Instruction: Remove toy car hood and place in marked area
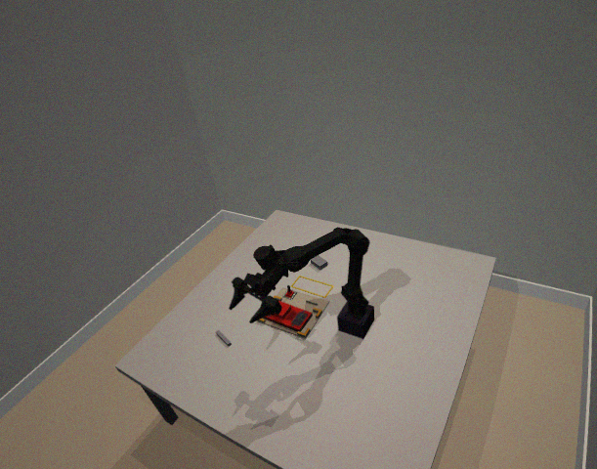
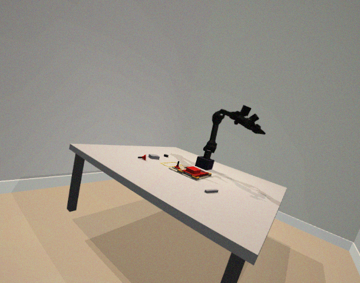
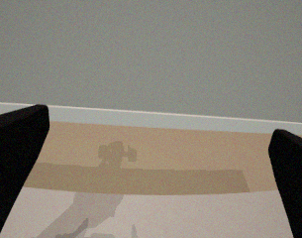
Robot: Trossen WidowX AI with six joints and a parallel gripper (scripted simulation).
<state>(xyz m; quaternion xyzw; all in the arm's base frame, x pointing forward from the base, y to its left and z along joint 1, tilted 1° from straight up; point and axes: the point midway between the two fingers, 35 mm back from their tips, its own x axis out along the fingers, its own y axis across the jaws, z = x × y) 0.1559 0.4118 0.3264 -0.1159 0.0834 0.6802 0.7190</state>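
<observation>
Right now the hood is 18 cm ahead of my gripper tip, 33 cm to the right of it and 37 cm below it. The rest, counted from my gripper tip: grey bar 31 cm ahead, 9 cm to the right, 40 cm below.
</observation>
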